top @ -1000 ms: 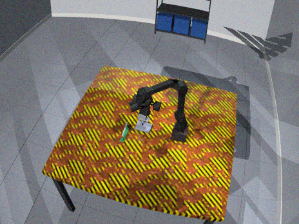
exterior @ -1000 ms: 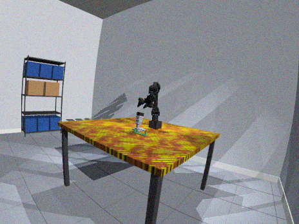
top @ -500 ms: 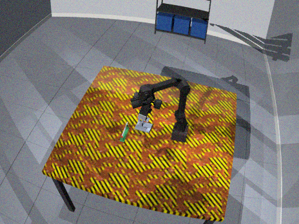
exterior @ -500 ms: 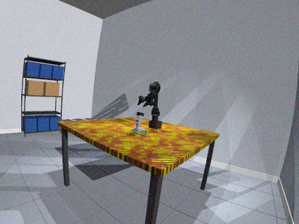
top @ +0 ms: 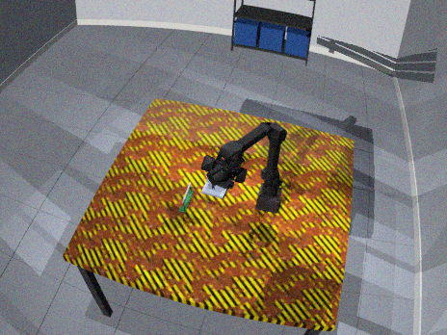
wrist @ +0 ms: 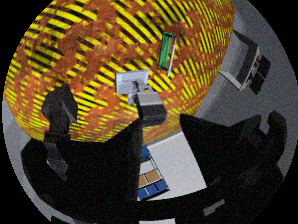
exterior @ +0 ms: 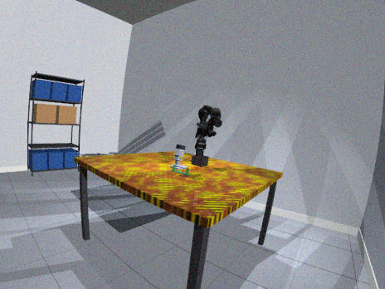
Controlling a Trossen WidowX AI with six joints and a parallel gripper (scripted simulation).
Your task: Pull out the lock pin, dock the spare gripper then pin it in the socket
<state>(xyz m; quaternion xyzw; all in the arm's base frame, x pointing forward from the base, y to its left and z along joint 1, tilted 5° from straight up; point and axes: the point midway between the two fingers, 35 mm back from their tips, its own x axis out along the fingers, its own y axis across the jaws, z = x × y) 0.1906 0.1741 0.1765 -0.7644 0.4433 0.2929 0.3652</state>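
Right now my gripper tip is 15 cm short of the green cradle, 3 cm to the right of it and 22 cm above it. From my gripper tip the other things lie so: spare gripper (7 cm ahead, 10 cm to the right, 12 cm below); then grey mount (6 cm ahead, 10 cm to the right, 19 cm below).
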